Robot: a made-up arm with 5 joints.
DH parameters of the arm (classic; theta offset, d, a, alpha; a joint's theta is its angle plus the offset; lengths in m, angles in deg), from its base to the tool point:
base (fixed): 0 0.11 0 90
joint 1: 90 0.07 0.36 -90
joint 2: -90 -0.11 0.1 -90
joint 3: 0 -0.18 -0.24 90
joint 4: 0 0.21 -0.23 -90
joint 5: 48.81 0 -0.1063 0
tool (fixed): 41.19 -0.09 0 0
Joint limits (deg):
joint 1: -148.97..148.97
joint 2: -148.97..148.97
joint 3: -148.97..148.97
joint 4: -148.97..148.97
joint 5: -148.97..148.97
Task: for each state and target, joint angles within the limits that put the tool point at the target. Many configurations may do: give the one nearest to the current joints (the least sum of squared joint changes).
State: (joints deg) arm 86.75 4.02 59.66 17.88 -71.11
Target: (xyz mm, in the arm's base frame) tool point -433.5 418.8 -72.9
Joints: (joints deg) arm 84.94 -44.09 16.19 5.27 -64.80
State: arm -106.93 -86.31 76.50 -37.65 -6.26
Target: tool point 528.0 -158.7 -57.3
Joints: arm -148.97 -80.96 39.73 -74.02 -10.32
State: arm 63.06 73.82 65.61 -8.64 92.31
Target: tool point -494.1 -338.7 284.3
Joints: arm 27.48 72.21 56.55 -8.45 102.56
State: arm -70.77 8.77 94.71 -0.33 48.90
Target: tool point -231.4 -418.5 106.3
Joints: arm -54.79 -27.47 115.50 17.07 50.80
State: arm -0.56 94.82 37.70 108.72 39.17
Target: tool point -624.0 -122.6 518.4
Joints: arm 43.83 128.97 33.39 134.16 49.30
